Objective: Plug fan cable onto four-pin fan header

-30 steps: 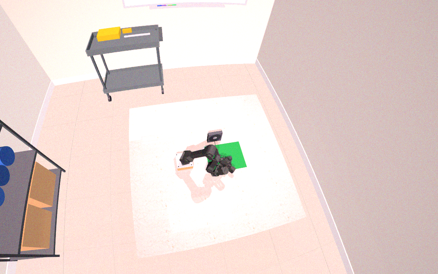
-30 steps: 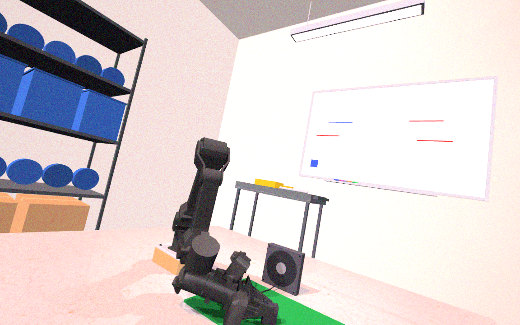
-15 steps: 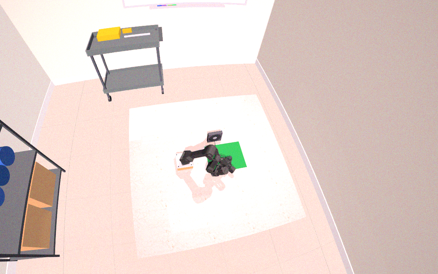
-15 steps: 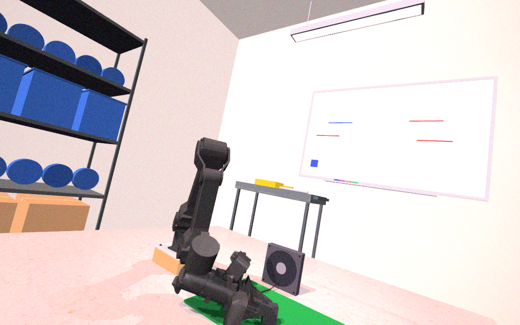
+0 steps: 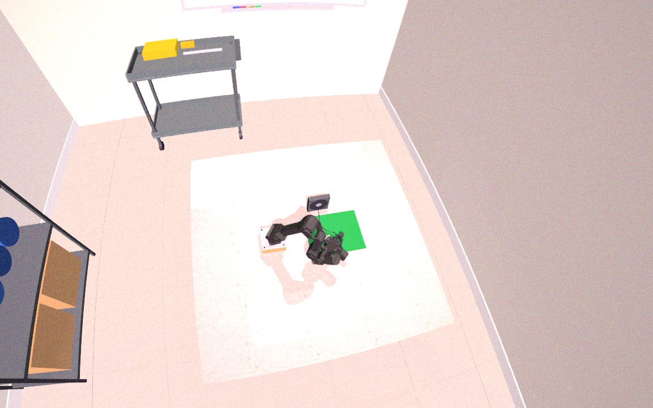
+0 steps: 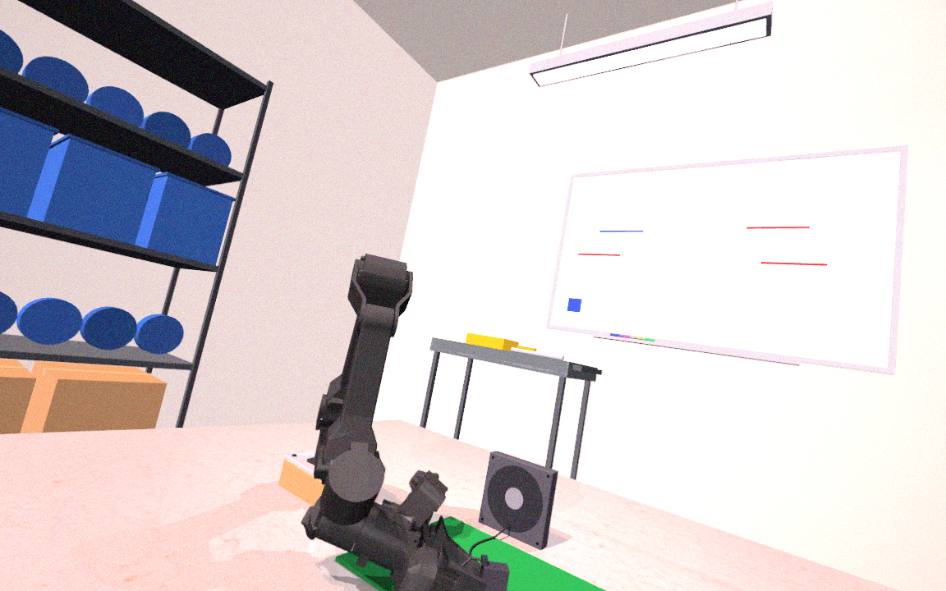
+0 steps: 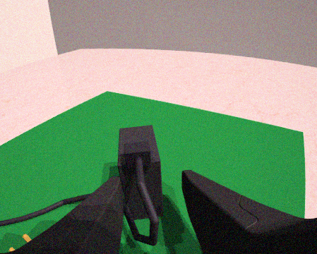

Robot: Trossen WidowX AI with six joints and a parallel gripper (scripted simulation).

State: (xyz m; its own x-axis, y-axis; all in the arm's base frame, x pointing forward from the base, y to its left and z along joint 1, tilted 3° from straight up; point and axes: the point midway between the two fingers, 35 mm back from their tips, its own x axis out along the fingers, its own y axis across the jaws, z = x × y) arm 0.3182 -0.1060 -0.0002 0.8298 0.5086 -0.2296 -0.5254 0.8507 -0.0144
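The dark plug is 1 cm ahead of my gripper tip, 1 cm to the left of it and 1 cm below it. From my gripper tip the other things lie so: fan: 5 cm behind, 22 cm to the left, 3 cm above; then green board: 1 cm behind, 5 cm to the left, 4 cm below.
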